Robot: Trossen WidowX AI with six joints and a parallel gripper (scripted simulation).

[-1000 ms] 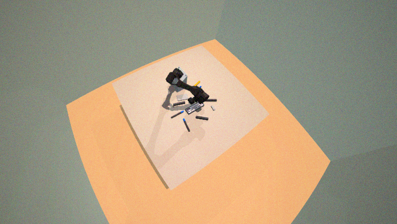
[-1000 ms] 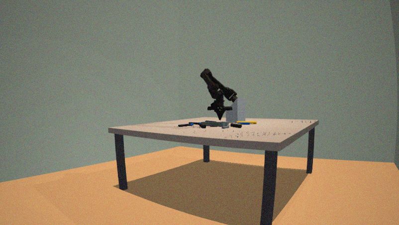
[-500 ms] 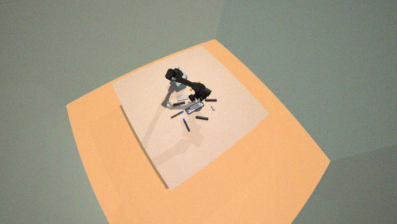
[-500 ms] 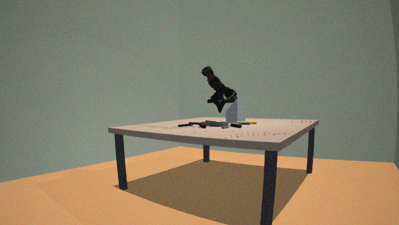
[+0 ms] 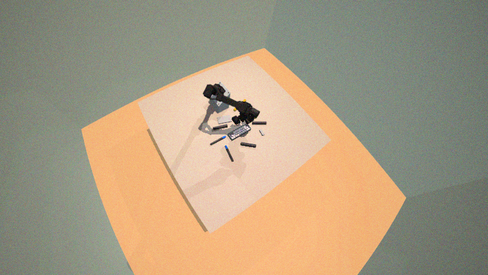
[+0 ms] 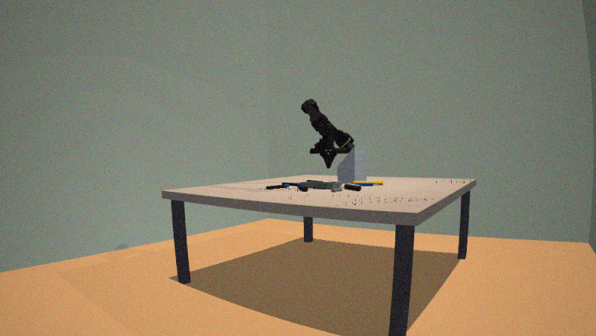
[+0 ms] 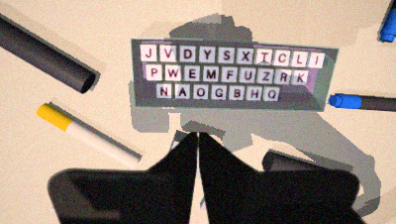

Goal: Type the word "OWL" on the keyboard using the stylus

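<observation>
Right now my gripper tip is 160 mm to the right of the blue stylus, 150 mm past it and 90 mm above it. Round my gripper tip: grey block (80 mm below, 70 mm behind, 10 mm to the left); yellow-tipped marker (130 mm to the left, 90 mm below, 40 mm behind); yellow cylinder (200 mm behind, 130 mm to the left, 90 mm below).
</observation>
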